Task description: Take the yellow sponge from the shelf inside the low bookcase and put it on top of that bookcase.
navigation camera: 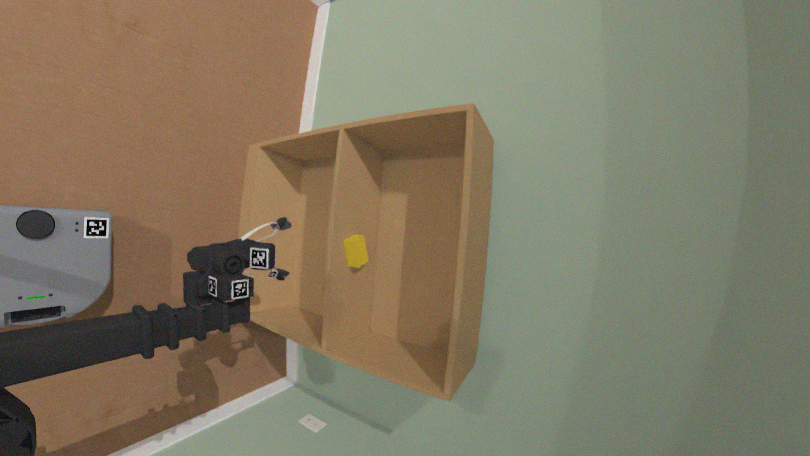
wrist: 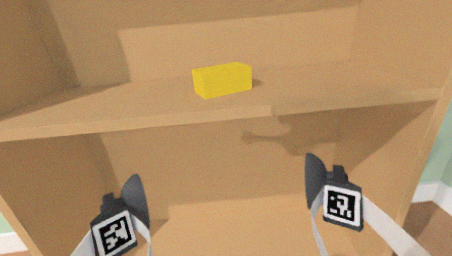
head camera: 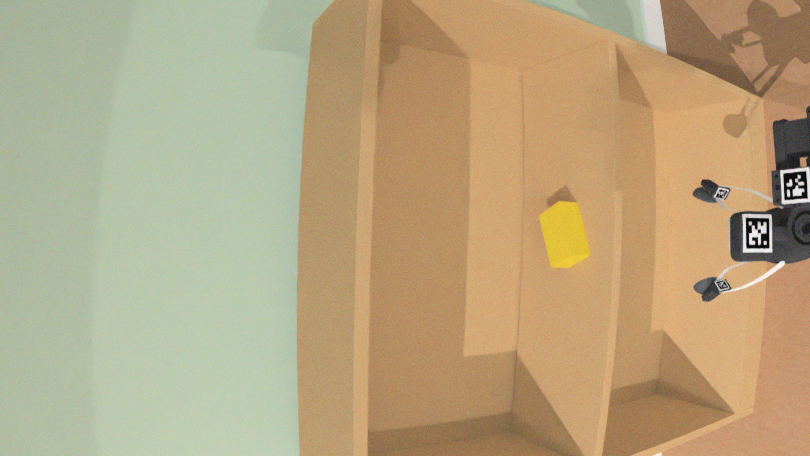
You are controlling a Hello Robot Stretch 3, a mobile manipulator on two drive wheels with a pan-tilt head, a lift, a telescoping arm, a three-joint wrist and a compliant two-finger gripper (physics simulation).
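Frame: origin at the robot's base, x back, y right, z up, level; millimetres.
Seen in the pictures: gripper, fingertip midpoint: [navigation camera: 286, 248] [wrist: 225, 181] [head camera: 699, 240]; robot's base, origin of the base link: [navigation camera: 37, 222].
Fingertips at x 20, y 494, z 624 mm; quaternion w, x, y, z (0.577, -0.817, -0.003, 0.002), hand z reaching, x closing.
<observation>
Pixels of each thing's top centre, then the offset from my fingertips to it. Level surfaces: height alone.
- yellow sponge, middle of its top: [head camera: 555, 234] [wrist: 220, 67] [navigation camera: 361, 251] dx +17, dy +294, dz +33 mm
- brown floor, its level: dz -624 mm
- wall outlet, middle of its top: [navigation camera: 321, 428] dx +845, dy +313, dz -166 mm
The yellow sponge [head camera: 565, 235] [navigation camera: 355, 251] [wrist: 222, 80] lies on the middle shelf [head camera: 566, 322] [navigation camera: 351, 305] [wrist: 150, 122] of the wooden low bookcase [head camera: 364, 226] [navigation camera: 480, 226], a little behind the shelf's front edge. In the wrist view it is above the fingers and left of the middle. My gripper [head camera: 703, 240] [navigation camera: 282, 249] [wrist: 225, 181] is open, with its fingers wide apart and nothing between them. It is in front of the lower compartment, lower than the shelf and apart from the sponge. The top board's upper face is barely visible in these views.
The bookcase's side panels bound both compartments. A green wall [head camera: 198, 226] [navigation camera: 566, 226] stands behind it. The brown floor [navigation camera: 170, 113] lies below. The robot's grey base [navigation camera: 62, 254] and dark arm [navigation camera: 85, 345] show in the navigation camera view, with a wall outlet [navigation camera: 312, 422].
</observation>
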